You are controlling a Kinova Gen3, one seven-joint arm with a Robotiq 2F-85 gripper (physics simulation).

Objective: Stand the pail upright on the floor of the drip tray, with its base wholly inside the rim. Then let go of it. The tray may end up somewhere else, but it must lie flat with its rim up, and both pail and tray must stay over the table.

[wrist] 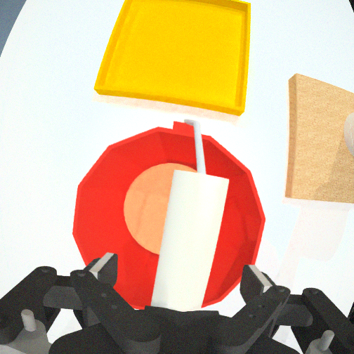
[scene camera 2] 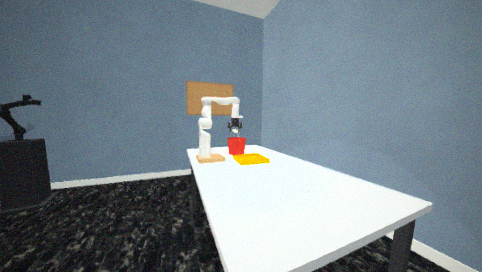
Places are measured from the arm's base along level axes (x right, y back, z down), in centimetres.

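Pixels of known places: gripper, between the fingertips: [scene camera 2: 234, 132]; arm's base, origin of its link: [scene camera 2: 205, 157].
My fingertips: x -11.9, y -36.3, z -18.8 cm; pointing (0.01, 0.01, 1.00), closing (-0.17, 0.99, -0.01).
Ahead of a thing's pixels: the offset from my fingertips to its middle. "*": to the spot under its first point. Level surfaces: height alone.
The red pail @[* dy +3.4, dx +8.9, dz +13.0 cm] [scene camera 2: 236, 146] [wrist: 100, 215] stands upright on the table beside the yellow tray, outside it. Its handle is up, with a thick cream grip [wrist: 192, 235] on a thin grey wire over the pail's opening. The yellow drip tray @[dy +2.6, dx +30.7, dz +20.5 cm] [scene camera 2: 251, 159] [wrist: 175, 55] lies flat with its rim up; a narrow strip of table separates it from the pail in the wrist view. My gripper [scene camera 2: 235, 129] [wrist: 179, 273] is open, above the pail at about the height of the handle grip. In the wrist view its fingers appear on either side of the grip, whose near end is hidden by the gripper body.
The arm's wooden base plate [scene camera 2: 211, 158] [wrist: 320, 150] is on the white table @[dz +21.9 cm] [scene camera 2: 300, 210], to the right of pail and tray in the wrist view. A black arm on a dark cabinet [scene camera 2: 22, 172] stands away at the left in the scene view.
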